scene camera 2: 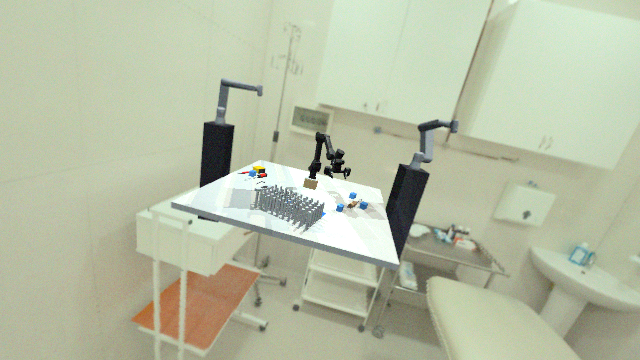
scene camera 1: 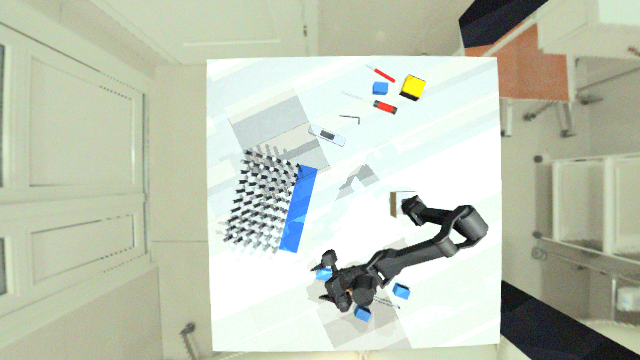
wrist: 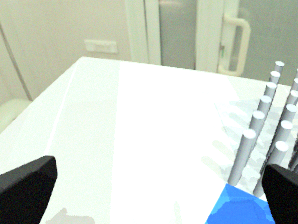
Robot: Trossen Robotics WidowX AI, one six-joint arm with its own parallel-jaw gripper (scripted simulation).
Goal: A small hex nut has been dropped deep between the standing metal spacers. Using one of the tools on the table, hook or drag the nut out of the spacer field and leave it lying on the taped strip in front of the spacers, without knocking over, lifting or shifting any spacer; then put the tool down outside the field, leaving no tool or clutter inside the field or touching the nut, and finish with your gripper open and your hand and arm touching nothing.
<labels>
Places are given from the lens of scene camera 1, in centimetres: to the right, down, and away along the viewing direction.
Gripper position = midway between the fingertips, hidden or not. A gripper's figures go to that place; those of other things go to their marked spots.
my gripper [scene camera 1: 314, 284]: -2, 35, 76
blue taped strip [scene camera 1: 306, 175]: -6, -2, 100
</labels>
